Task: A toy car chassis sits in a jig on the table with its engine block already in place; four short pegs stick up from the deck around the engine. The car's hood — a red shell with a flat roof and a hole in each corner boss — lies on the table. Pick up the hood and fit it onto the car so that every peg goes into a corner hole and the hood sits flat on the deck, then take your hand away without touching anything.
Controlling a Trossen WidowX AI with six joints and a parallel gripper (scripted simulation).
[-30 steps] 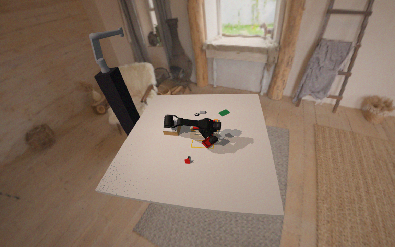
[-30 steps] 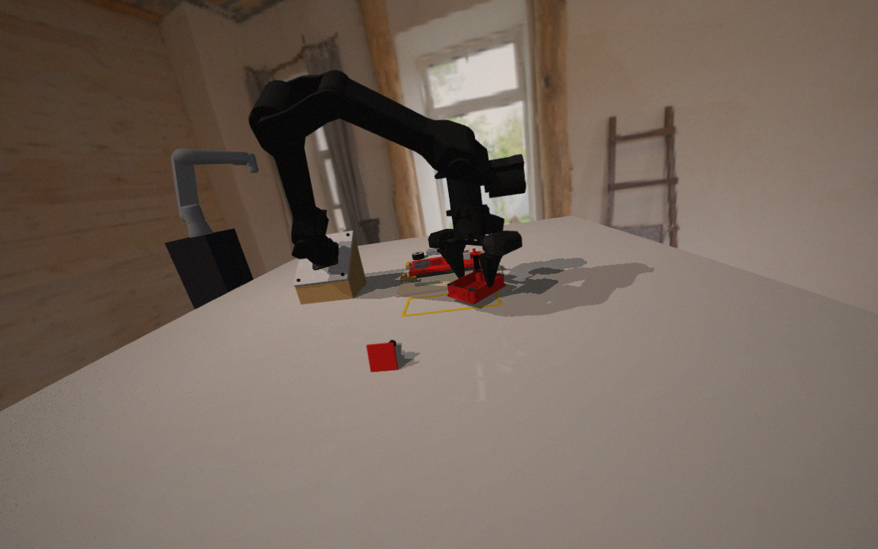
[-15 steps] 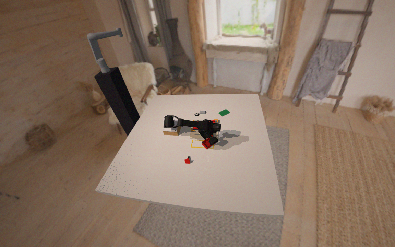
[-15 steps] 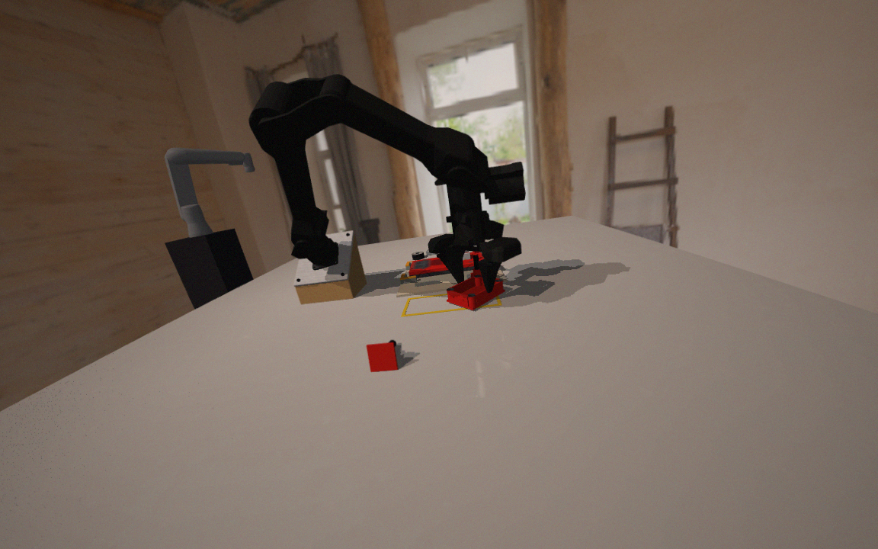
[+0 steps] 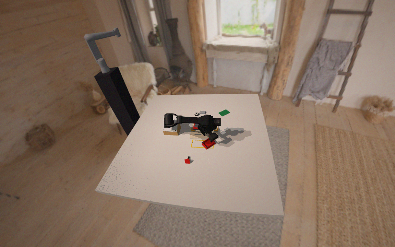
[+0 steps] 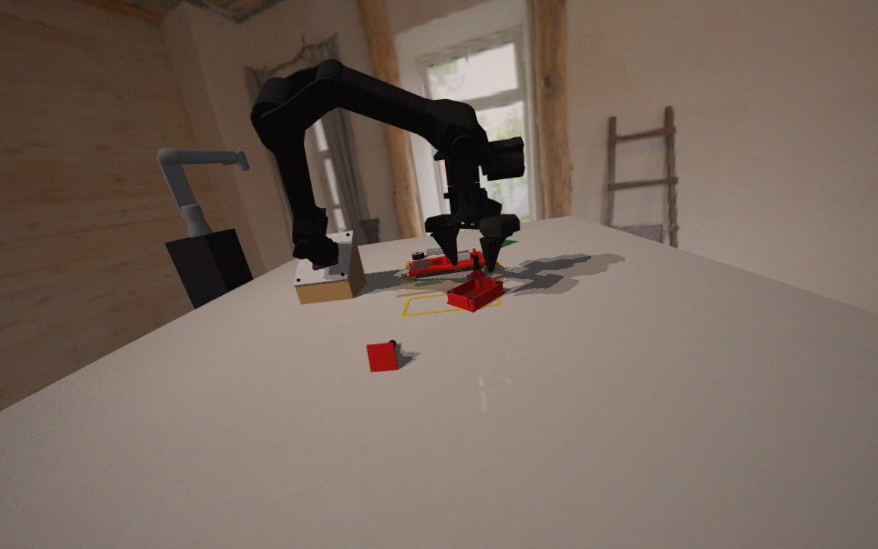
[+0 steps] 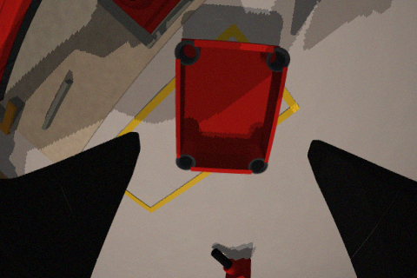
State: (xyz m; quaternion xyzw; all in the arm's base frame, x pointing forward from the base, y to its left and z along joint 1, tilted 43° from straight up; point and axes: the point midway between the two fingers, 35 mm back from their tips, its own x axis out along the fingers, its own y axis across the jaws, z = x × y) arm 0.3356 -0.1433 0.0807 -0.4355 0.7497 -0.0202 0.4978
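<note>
My gripper tip is now 5 cm above the red hood. The rest, counted from my gripper tip: jig 3 cm behind, 19 cm to the left, 5 cm below; green patch 15 cm ahead, 41 cm to the left, 6 cm below.
</note>
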